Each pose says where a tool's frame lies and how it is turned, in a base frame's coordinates. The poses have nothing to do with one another.
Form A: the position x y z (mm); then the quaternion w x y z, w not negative.
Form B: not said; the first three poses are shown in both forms.
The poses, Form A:
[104 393 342 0.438 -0.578 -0.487 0.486]
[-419 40 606 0.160 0.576 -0.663 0.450]
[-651 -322 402 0.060 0.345 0.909 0.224]
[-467 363 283 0.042 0.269 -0.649 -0.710]
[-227 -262 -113 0.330 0.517 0.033 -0.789]
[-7 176 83 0.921 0.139 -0.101 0.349]
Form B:
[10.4 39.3 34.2 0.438 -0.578 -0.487 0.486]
[-41.9 4.0 60.6 0.160 0.576 -0.663 0.450]
[-65.1 -32.2 40.2 0.060 0.345 0.909 0.224]
[-46.7 36.3 28.3 0.042 0.269 -0.649 -0.710]
[-22.7 -26.2 -11.3 0.330 0.517 0.033 -0.789]
[-0.7 17.6 8.3 0.921 0.139 -0.101 0.349]

